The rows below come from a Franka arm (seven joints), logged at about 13 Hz.
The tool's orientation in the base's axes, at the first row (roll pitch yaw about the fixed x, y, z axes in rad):
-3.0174, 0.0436, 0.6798
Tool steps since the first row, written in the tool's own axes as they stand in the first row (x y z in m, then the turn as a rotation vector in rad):
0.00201, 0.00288, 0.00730, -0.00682, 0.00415, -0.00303
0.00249, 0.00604, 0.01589, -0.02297, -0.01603, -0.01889
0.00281, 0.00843, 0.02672, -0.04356, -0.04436, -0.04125
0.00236, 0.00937, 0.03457, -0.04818, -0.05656, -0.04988
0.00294, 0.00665, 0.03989, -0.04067, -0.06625, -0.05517
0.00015, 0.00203, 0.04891, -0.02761, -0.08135, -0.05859
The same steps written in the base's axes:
0.00253, -0.00047, -0.00768, -0.00239, -0.00771, 0.00279
0.00391, -0.00202, -0.01661, -0.02567, -0.00331, 0.02171
0.00443, -0.00292, -0.02765, -0.05673, 0.00417, 0.04828
0.00378, -0.00339, -0.03553, -0.06692, 0.01013, 0.05855
0.00196, -0.00055, -0.04050, -0.06650, 0.02199, 0.06466
-0.00408, 0.00190, -0.04874, -0.06532, 0.04166, 0.06935

